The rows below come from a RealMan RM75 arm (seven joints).
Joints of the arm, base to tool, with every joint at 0 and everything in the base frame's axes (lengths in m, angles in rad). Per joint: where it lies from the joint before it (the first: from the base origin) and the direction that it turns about. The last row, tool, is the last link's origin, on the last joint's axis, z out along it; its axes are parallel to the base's.
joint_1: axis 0 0 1 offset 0.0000 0.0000 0.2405
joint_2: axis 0 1 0 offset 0.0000 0.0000 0.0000
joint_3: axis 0 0 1 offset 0.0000 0.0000 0.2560
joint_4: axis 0 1 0 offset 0.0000 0.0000 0.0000
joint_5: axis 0 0 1 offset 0.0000 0.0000 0.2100
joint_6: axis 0 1 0 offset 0.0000 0.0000 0.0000
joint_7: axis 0 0 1 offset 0.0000 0.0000 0.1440
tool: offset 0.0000 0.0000 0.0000
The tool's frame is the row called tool.
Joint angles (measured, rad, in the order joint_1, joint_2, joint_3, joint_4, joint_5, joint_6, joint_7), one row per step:
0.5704, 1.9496, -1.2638, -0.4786, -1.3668, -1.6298, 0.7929
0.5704, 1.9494, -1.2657, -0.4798, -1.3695, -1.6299, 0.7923
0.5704, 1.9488, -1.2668, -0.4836, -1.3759, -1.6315, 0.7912
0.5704, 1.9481, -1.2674, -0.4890, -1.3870, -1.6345, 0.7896
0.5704, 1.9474, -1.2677, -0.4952, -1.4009, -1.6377, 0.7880
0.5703, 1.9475, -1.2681, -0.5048, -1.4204, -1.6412, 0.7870
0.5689, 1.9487, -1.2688, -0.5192, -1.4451, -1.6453, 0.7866
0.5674, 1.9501, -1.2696, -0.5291, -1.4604, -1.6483, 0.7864
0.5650, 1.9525, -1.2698, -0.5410, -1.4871, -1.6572, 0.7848
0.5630, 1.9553, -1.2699, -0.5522, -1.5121, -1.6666, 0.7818
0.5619, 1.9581, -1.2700, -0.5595, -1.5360, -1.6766, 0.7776
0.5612, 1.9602, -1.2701, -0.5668, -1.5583, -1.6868, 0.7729
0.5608, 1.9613, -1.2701, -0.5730, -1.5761, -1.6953, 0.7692
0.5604, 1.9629, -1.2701, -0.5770, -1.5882, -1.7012, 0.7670
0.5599, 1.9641, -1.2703, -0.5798, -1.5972, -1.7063, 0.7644
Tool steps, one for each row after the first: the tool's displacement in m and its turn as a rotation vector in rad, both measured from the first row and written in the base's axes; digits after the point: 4 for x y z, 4 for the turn. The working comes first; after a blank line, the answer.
Tool pose at each row, in the base's axes (x y z in m, rotation vector in rad; the steps are taken from these numbers as rounded here):
0.2149, 0.3228, -0.0067, -2.7730, -0.2703, 0.9649
0.2150, 0.3225, -0.0070, -2.7770, -0.2740, 0.9616
0.2150, 0.3221, -0.0071, -2.7833, -0.2836, 0.9559
0.2151, 0.3214, -0.0073, -2.7933, -0.2978, 0.9471
0.2154, 0.3206, -0.0076, -2.8053, -0.3137, 0.9359
0.2155, 0.3195, -0.0082, -2.8219, -0.3347, 0.9203
0.2155, 0.3179, -0.0093, -2.8423, -0.3610, 0.9008
0.2155, 0.3167, -0.0101, -2.8550, -0.3779, 0.8895
0.2161, 0.3138, -0.0115, -2.8783, -0.4029, 0.8739
0.2164, 0.3111, -0.0130, -2.8996, -0.4292, 0.8605
0.2170, 0.3082, -0.0146, -2.9208, -0.4527, 0.8492
0.2175, 0.3056, -0.0158, -2.9403, -0.4774, 0.8384
0.2180, 0.3037, -0.0164, -2.9557, -0.4981, 0.8291
0.2182, 0.3022, -0.0171, -2.9664, -0.5110, 0.8241
0.2184, 0.3009, -0.0177, -2.9744, -0.5218, 0.8210

0.0001, -0.0003, -0.0003, -0.0019, -0.0035, 0.0028
0.0001, -0.0007, -0.0004, -0.0042, -0.0095, 0.0096
0.0002, -0.0014, -0.0006, -0.0083, -0.0188, 0.0198
0.0005, -0.0022, -0.0009, -0.0132, -0.0302, 0.0312
0.0006, -0.0033, -0.0015, -0.0203, -0.0460, 0.0462
0.0006, -0.0049, -0.0026, -0.0293, -0.0654, 0.0649
0.0006, -0.0061, -0.0034, -0.0353, -0.0770, 0.0771
0.0012, -0.0090, -0.0048, -0.0489, -0.0945, 0.0961
0.0015, -0.0117, -0.0063, -0.0617, -0.1102, 0.1159
0.0021, -0.0146, -0.0079, -0.0756, -0.1242, 0.1340
0.0026, -0.0172, -0.0091, -0.0882, -0.1374, 0.1526
0.0031, -0.0191, -0.0097, -0.0981, -0.1484, 0.1679
0.0033, -0.0206, -0.0104, -0.1057, -0.1549, 0.1777
0.0035, -0.0219, -0.0110, -0.1115, -0.1595, 0.1859

